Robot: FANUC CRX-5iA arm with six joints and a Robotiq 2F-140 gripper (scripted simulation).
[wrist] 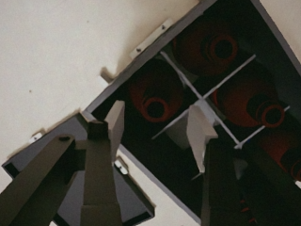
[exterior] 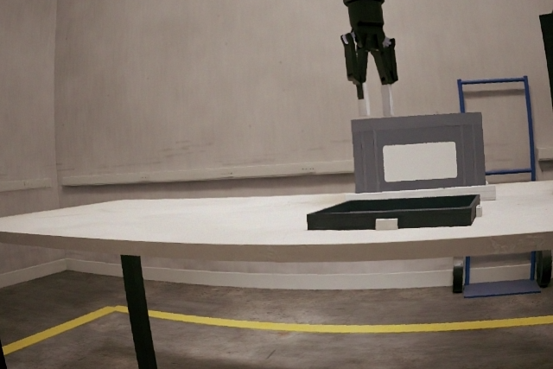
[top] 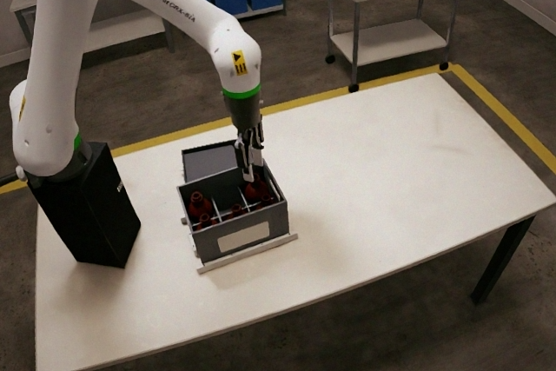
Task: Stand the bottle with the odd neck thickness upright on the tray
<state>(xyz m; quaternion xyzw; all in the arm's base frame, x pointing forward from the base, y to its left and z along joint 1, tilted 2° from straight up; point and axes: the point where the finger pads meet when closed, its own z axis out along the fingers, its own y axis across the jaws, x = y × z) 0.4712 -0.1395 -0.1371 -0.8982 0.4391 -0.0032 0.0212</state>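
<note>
Now: the crate 13 cm below my hand, 9 cm behind it and 3 cm to the right of it. The rest, counted from my hand: dark tray: 25 cm to the left, 20 cm below, 3 cm behind; then bottle: 18 cm behind, 13 cm below, 3 cm to the left.
</note>
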